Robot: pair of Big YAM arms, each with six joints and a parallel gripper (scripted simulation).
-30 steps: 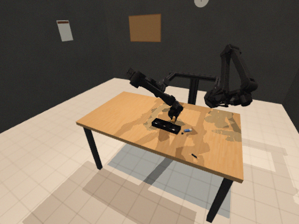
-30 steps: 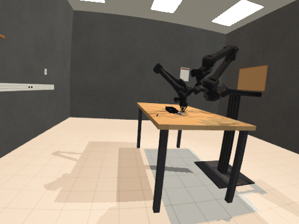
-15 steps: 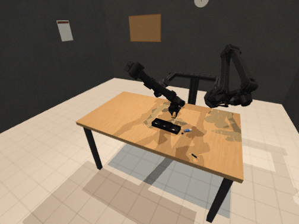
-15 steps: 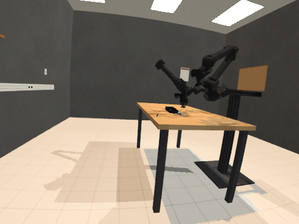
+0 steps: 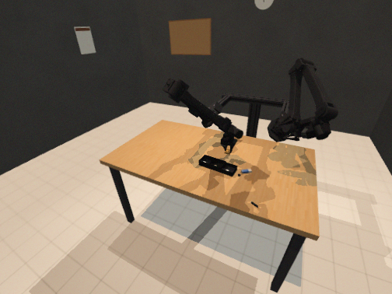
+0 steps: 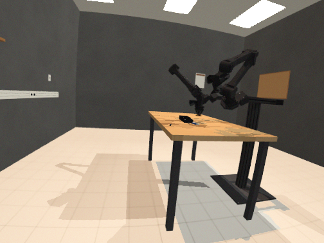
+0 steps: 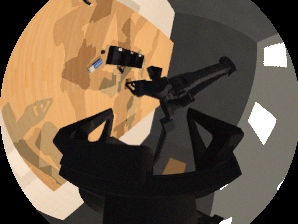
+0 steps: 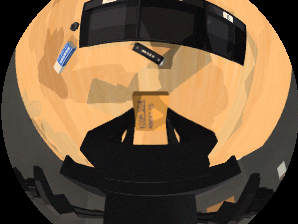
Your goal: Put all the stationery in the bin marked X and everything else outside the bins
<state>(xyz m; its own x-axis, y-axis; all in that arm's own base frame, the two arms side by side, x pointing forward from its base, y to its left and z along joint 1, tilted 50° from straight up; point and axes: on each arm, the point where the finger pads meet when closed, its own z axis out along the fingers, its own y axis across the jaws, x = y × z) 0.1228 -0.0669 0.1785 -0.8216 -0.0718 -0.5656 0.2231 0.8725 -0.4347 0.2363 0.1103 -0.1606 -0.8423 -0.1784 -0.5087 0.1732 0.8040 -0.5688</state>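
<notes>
My right hand is right at the orange item. The rest, counted from my right hand: blue item 17 cm to the left, 9 cm ahead, 6 cm below; black bin unit 12 cm ahead, 5 cm below, 3 cm to the right.
</notes>
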